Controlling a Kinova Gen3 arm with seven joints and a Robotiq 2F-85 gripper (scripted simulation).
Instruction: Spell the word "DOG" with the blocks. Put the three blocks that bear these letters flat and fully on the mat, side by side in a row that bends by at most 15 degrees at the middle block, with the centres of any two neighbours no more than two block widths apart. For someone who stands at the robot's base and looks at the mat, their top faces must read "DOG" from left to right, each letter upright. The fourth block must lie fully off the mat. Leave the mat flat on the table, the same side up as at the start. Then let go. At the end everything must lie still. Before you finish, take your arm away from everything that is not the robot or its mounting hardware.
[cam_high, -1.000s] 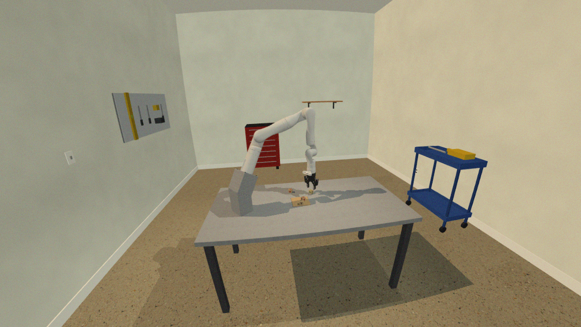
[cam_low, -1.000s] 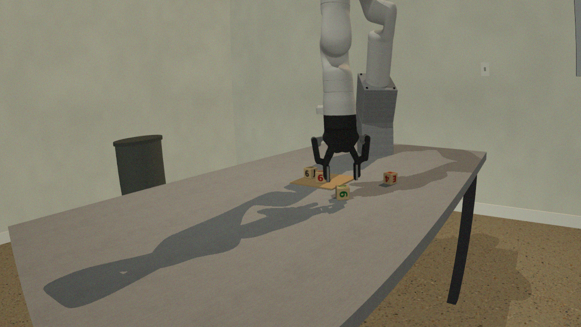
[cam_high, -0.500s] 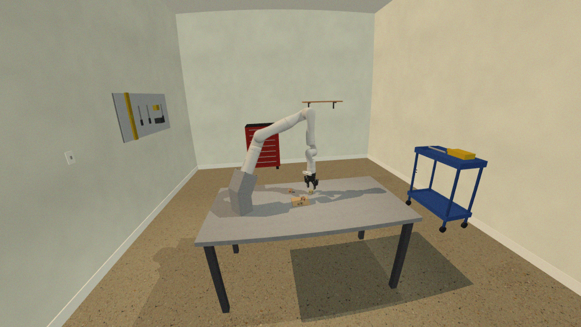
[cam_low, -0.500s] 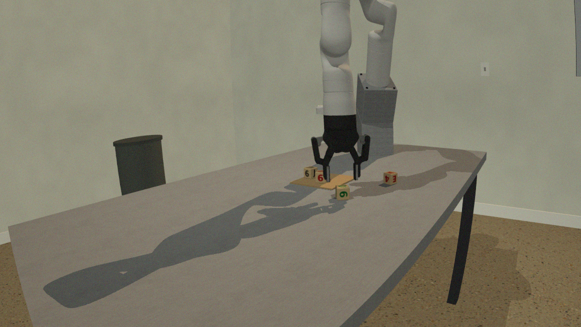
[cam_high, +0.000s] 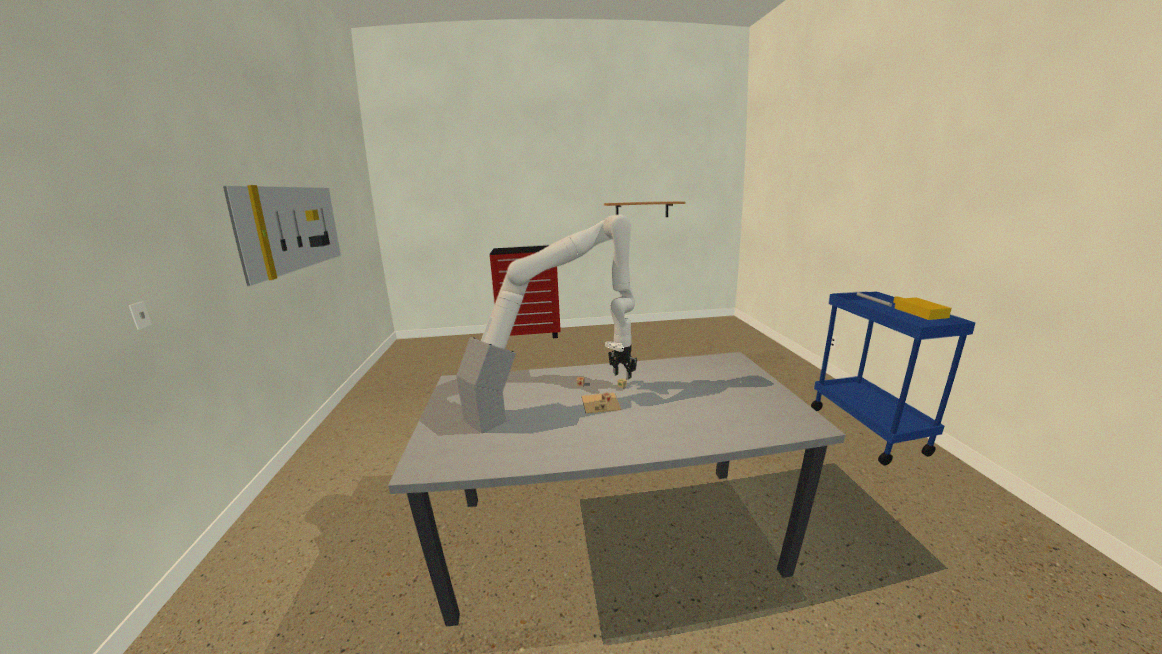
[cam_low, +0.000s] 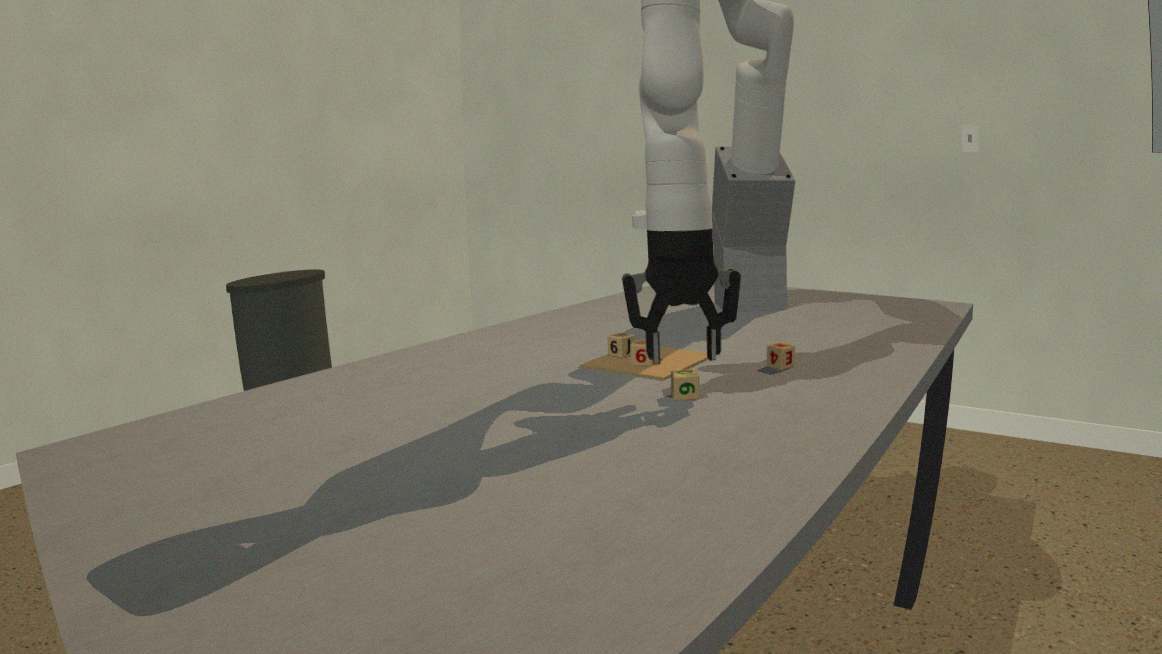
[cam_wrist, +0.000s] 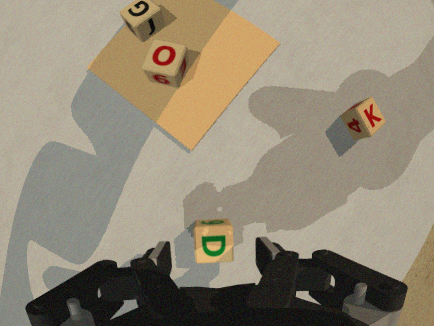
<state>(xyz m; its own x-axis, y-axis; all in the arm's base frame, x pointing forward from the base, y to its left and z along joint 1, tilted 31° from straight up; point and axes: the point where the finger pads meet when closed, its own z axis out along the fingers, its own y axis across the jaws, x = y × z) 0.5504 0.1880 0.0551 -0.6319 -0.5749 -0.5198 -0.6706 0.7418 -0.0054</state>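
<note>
Right now the D block is 40 mm below my hand. From my hand the other things lie so: O block: 130 mm to the right, 80 mm behind, 40 mm below; then tan mat: 140 mm to the right, 100 mm behind, 60 mm below; then G block: 190 mm to the right, 100 mm behind, 40 mm below.
</note>
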